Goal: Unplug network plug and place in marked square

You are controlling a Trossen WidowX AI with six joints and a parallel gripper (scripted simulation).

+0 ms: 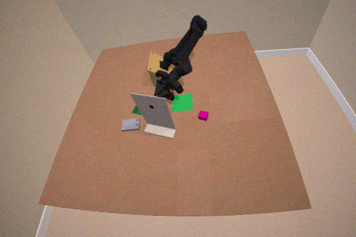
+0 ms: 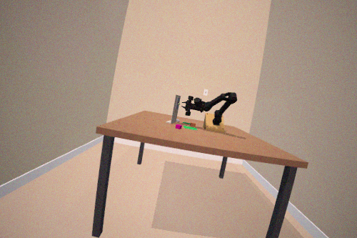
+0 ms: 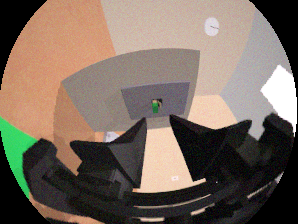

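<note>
Now: gripper tip 30 mm short of the network plug and 10 mm to the left of it. From my gripper tip the other things lie so: grey upright panel (50 mm ahead, 20 mm to the right, 70 mm below); flat grey block (10 mm ahead, 200 mm to the right, 190 mm below); bright green square (100 mm behind, 110 mm to the left, 200 mm below).
</note>
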